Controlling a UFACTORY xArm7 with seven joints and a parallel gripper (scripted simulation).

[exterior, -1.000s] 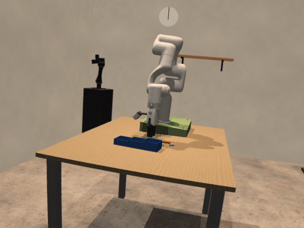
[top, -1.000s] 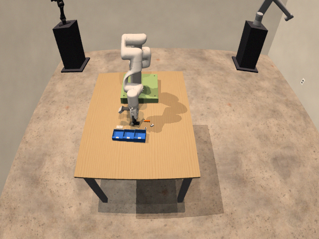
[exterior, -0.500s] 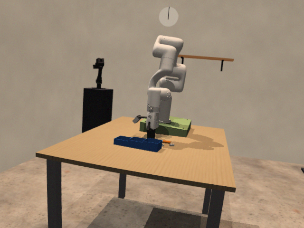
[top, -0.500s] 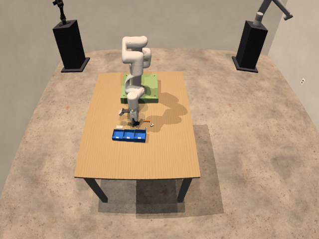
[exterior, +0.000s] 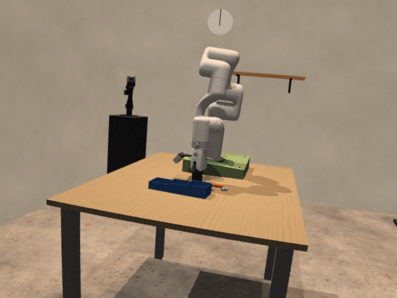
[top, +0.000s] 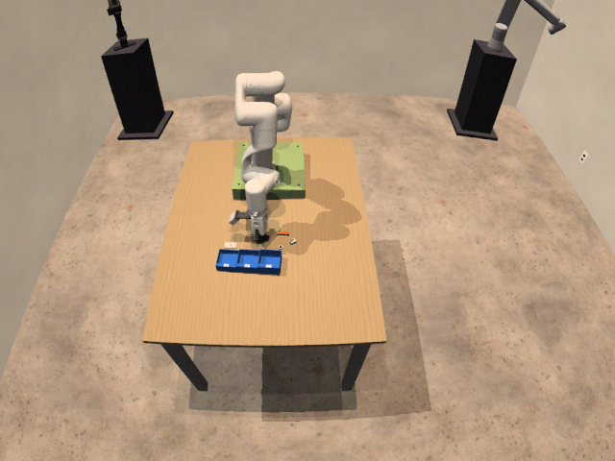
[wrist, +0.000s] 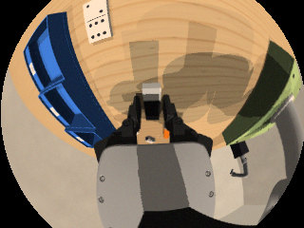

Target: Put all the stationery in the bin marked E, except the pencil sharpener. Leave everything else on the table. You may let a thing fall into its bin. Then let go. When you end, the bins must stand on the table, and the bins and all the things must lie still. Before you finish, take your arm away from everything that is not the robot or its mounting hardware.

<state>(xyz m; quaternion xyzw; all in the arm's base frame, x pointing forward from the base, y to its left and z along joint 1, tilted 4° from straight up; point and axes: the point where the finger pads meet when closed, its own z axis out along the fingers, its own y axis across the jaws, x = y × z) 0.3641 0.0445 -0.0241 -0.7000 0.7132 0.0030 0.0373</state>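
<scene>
The black item is 2 cm below my hand and 1 cm to the right of it. The rest, counted from my hand: orange stick 9 cm to the left, 3 cm behind, 2 cm below; blue bin tray 13 cm ahead, 3 cm to the right; white flat piece 12 cm to the right, 5 cm ahead, 2 cm below.
</scene>
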